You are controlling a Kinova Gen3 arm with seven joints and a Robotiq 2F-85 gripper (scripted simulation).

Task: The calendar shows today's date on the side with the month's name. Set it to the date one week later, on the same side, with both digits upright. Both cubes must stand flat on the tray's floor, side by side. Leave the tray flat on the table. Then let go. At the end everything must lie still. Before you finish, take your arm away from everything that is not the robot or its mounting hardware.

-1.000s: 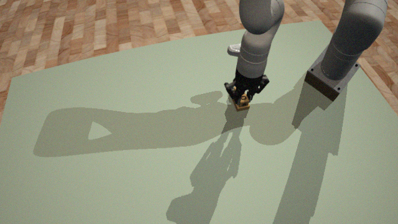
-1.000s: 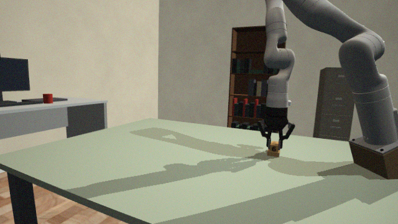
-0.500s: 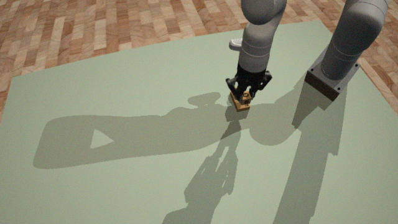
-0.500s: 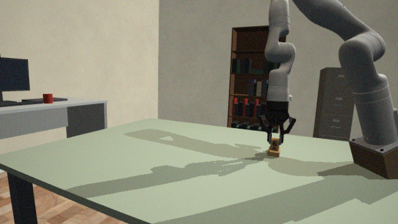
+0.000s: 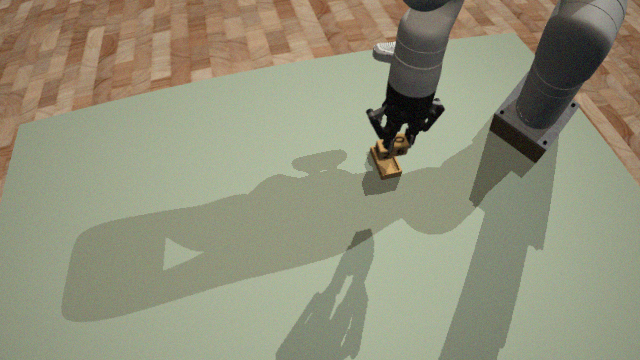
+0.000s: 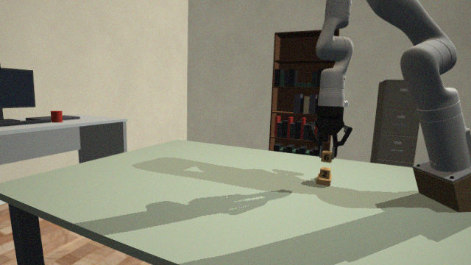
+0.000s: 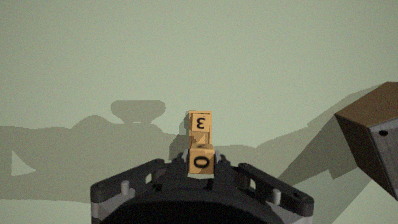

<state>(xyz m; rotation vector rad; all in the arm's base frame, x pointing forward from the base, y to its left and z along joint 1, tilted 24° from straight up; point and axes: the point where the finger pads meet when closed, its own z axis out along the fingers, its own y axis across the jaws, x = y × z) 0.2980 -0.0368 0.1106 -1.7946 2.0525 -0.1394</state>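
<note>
Now: hand 40 mm to the left of the cube and 80 mm above it. The rest, counted from my hand: wooden tray (20 mm to the right, 90 mm below).
</note>
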